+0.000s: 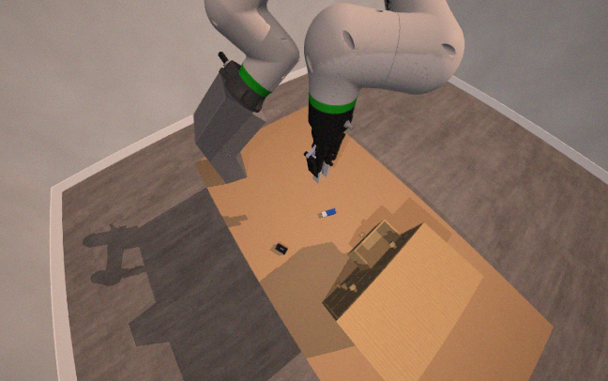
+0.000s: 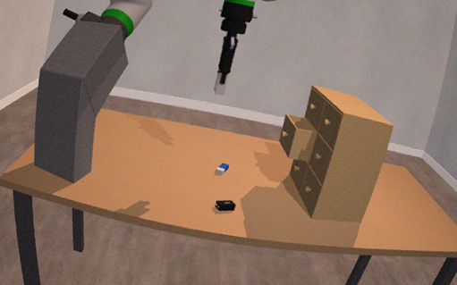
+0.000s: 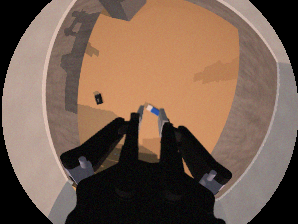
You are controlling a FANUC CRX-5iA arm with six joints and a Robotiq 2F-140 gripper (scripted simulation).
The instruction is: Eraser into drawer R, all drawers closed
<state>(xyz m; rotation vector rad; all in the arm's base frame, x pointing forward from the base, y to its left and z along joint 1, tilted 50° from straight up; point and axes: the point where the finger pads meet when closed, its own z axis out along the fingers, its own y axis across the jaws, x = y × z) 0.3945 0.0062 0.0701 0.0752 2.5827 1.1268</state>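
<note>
Now: hand 28 cm above the eraser, 6 cm short of it and 2 cm to the right of it. From my hand the other things lie so: small black block: 28 cm below, 24 cm to the right, 6 cm ahead.
</note>
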